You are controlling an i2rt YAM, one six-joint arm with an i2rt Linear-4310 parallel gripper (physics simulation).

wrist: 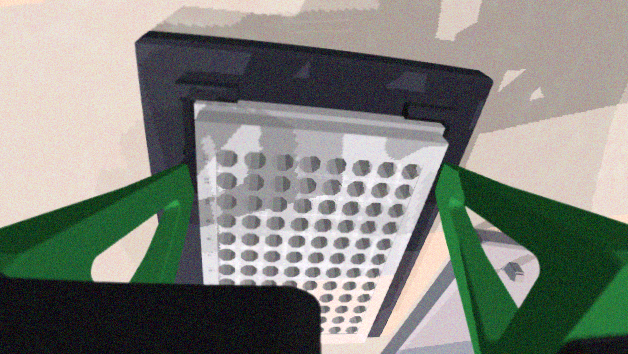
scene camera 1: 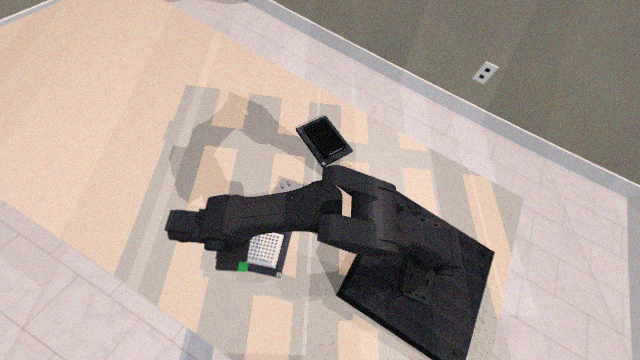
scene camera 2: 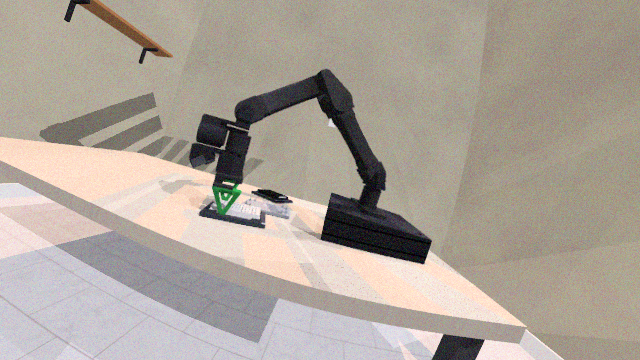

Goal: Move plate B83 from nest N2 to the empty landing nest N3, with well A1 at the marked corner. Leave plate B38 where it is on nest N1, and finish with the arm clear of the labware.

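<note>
A white well plate (scene camera 1: 266, 250) (scene camera 2: 248, 210) (wrist: 300, 245) sits in a dark nest (scene camera 1: 285, 253) (scene camera 2: 232, 220) (wrist: 165, 65). My gripper (scene camera 2: 225, 202) (wrist: 314, 177) is open, with one green finger beside each long side of this plate, near its far end. The wrist view shows no clear grip on it. A black plate (scene camera 1: 325, 137) (scene camera 2: 272, 195) sits in another dark nest at the back. A light grey nest (scene camera 1: 288, 185) (scene camera 2: 281, 207) (wrist: 435, 320) with small pegs lies between them, partly hidden by the arm in scene camera 1. The plate and nest labels cannot be read.
The arm's black base (scene camera 1: 410, 290) (scene camera 2: 375, 232) stands on the table (scene camera 2: 280, 277), to the right of the nests. The arm arches over the white plate and the grey nest. A wooden shelf (scene camera 2: 125, 30) is on the wall, away from the arm.
</note>
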